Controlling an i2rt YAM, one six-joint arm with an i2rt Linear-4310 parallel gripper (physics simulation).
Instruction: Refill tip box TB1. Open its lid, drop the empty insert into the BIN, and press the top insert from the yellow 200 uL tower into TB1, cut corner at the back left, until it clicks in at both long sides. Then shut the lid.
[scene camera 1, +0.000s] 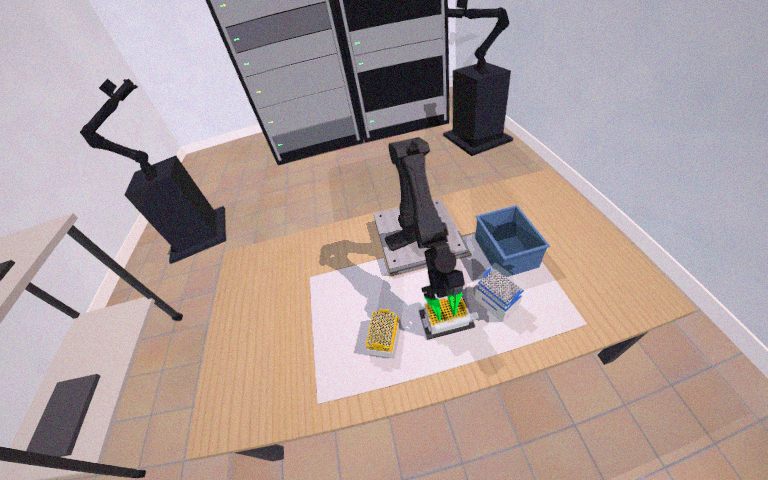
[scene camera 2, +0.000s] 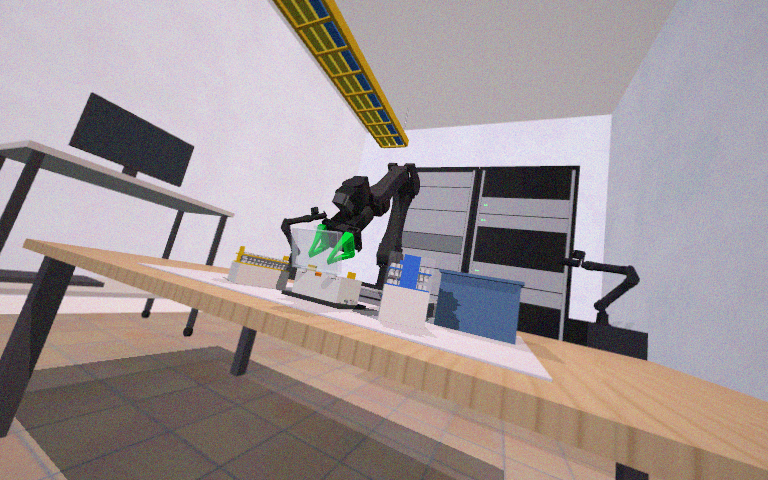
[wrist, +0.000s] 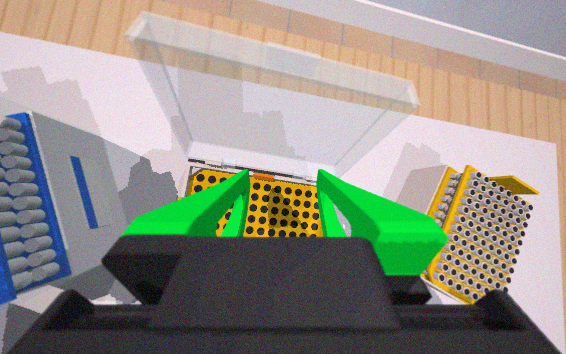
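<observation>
Tip box TB1 (scene camera 1: 451, 327) (scene camera 2: 321, 288) sits in a dark holder on the white mat. Its clear lid (scene camera 2: 305, 242) (wrist: 280, 100) stands open on the hinge side. A yellow insert (scene camera 1: 461, 308) (wrist: 262, 210) with empty holes lies in TB1; its cut corner shows at the upper left in the wrist view. My gripper (scene camera 1: 446, 316) (scene camera 2: 320, 259) (wrist: 283, 177) is partly open above the insert, fingers apart with nothing between them. The yellow tower (scene camera 1: 383, 331) (scene camera 2: 257, 272) (wrist: 482, 235) holds an insert full of tips. The gripper body hides the insert's near part in the wrist view.
The blue BIN (scene camera 1: 531, 259) (scene camera 2: 478, 308) stands beside the arm's base plate (scene camera 1: 399, 261). A blue-and-white tip tower (scene camera 1: 499, 291) (scene camera 2: 404, 302) (wrist: 35, 215) stands between the BIN and TB1. The raised clear lid stands close to the fingers.
</observation>
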